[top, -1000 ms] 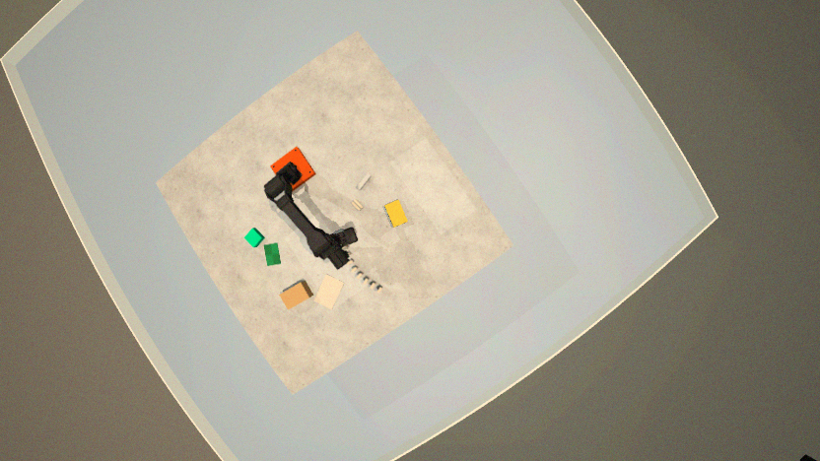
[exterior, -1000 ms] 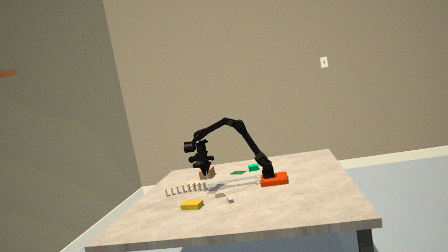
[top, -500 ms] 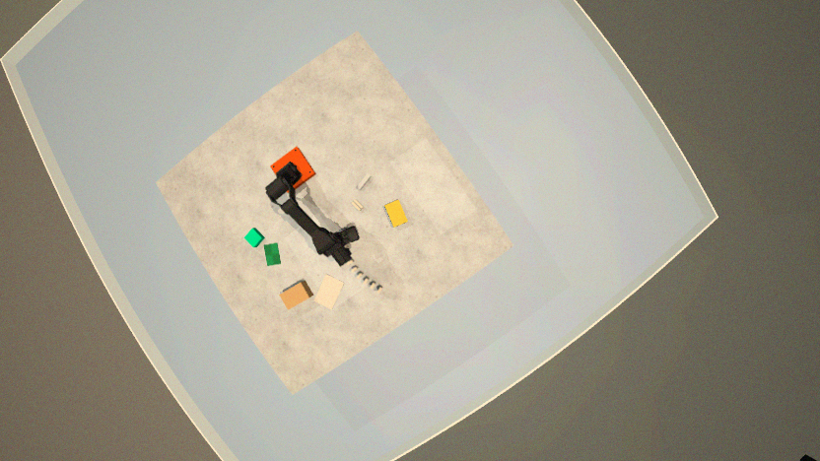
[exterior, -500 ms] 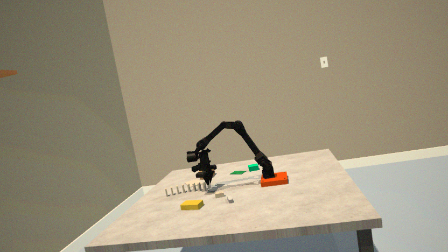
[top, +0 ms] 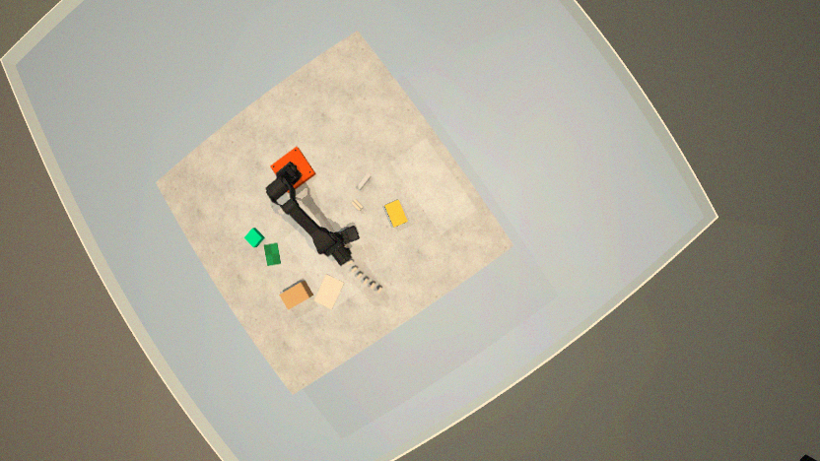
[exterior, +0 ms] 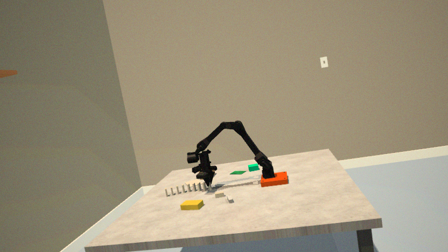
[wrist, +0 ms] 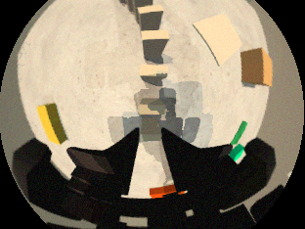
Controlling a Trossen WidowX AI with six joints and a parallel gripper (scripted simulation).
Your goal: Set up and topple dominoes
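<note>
My gripper tip is now 100 mm short of the yellow block, 260 mm to the right of it and 20 mm above it. From my gripper tip the other things lie so: cream flat tile (120 mm ahead, 220 mm to the right, 30 mm below); green flat tile (200 mm behind, 290 mm to the right, 30 mm below); tan box (20 mm ahead, 330 mm to the right).
</note>
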